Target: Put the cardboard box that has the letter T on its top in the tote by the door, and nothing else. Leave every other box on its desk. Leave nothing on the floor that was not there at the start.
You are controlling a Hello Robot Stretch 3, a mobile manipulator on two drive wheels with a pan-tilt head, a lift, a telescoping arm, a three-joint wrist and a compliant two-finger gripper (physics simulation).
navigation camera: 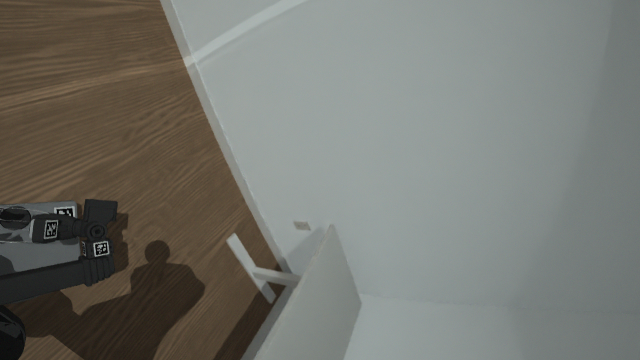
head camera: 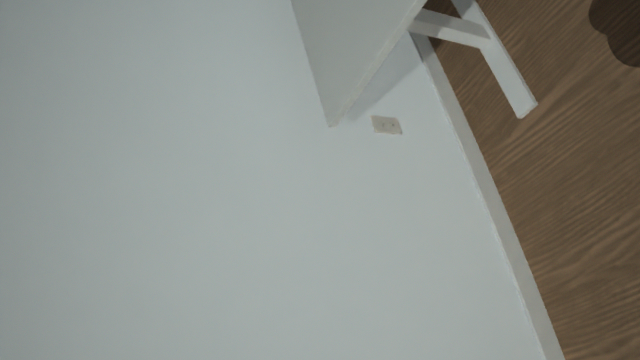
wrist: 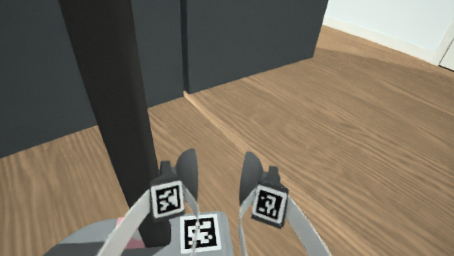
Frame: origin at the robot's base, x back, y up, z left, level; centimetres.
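Seen in the pictures: gripper, between the fingertips: (wrist: 219,168); robot's base, origin of its link: (navigation camera: 16,217).
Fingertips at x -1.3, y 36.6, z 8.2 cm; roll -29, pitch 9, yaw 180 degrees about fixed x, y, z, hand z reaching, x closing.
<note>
Offsets run from my fingertips to a thing's top centre. "*": to the spot under its first point. Level surfaces: height alone.
My gripper (wrist: 219,168) is open in the wrist view, its two fingers apart with bare floor showing between them. It hangs above the floor, over part of my own base. Nothing is held. The cardboard box with the letter T and the tote by the door do not show in the head, navigation or wrist view. A pale desk @[dy +35.4 cm] (head camera: 360,45) (navigation camera: 320,305) stands against the wall at the top of the head view and the bottom of the navigation view. Its top is seen edge-on from a slant, and no box shows on the visible part.
A white desk leg @[* dx +39.9, dy -34.1, dz -116.3 cm] (head camera: 507,75) (navigation camera: 245,260) stands on the wood floor @[dy -36.6 cm] (head camera: 575,200) (navigation camera: 100,125) (wrist: 350,150). A wall outlet @[dx +21.6, dy +9.1, dz -137.1 cm] (head camera: 386,125) (navigation camera: 302,225) is beside the desk. Dark cabinet fronts (wrist: 240,40) stand behind my black mast (wrist: 110,90) in the wrist view.
</note>
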